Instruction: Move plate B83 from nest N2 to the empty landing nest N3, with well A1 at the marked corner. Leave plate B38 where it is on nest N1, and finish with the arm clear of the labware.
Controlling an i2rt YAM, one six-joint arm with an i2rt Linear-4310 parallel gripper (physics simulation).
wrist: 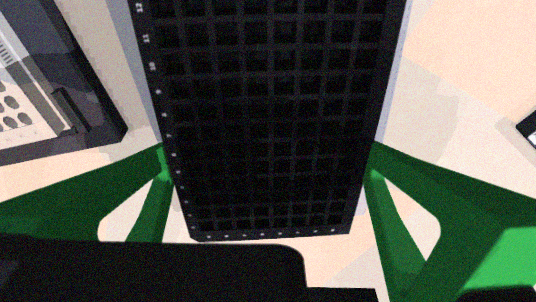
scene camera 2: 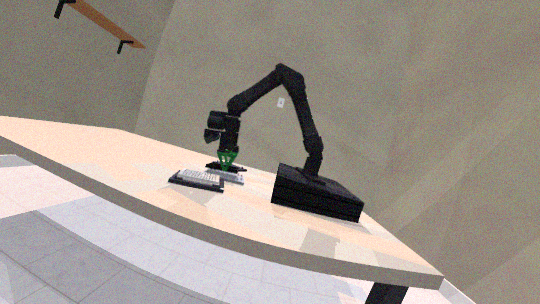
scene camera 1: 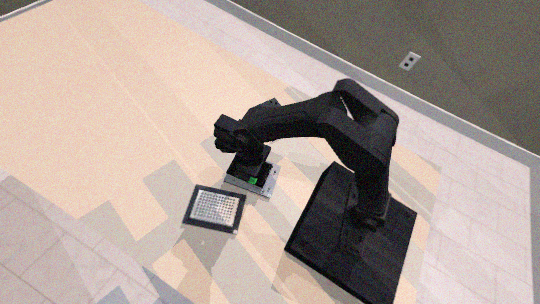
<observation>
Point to a grey nest plate with corner pegs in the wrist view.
At 123,24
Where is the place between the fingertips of my gripper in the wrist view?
268,151
</observation>
